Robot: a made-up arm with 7 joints. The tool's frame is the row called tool.
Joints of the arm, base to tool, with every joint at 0 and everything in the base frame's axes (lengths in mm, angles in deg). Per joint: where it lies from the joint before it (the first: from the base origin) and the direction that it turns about. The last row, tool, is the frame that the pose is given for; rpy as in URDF.
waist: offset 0 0 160 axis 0 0 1
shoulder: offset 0 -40 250 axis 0 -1 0
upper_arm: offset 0 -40 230 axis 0 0 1
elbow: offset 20 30 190 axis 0 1 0
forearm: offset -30 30 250 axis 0 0 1
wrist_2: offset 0 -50 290 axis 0 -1 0
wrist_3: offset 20 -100 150 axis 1 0 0
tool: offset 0 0 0 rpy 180 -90 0
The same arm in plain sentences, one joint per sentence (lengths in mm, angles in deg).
The arm has seven revolute joints in a row. What follows holds with every joint at zero, and every direction is one of the base frame's. Joint 1 sits 160 mm along +z from the base frame's origin and turns about +z. Joint 2 sits 40 mm along -y and 250 mm along +z from joint 1 and turns about -y. Joint 3 sits 40 mm along -y and 230 mm along +z from joint 2 and turns about +z. Joint 4 sits 20 mm along +x and 30 mm along +y and 190 mm along +z from joint 3 and turns about +y. Joint 5 sits 30 mm along -x and 30 mm along +y and 250 mm along +z from joint 4 and turns about +z. Joint 6 sits 50 mm along -y and 290 mm along +z from joint 5 and turns about -y. Joint 7 sits 20 mm along +x and 100 mm along -y and 150 mm along +z from joint 6 and turns about +x. The tool frame, which is the frame that the pose is given for, sits at the same point as joint 7; its axes are the base frame's turned by roll 180, pitch -90 and yaw 0 deg (as in URDF: about the fixed x, then y, then z).
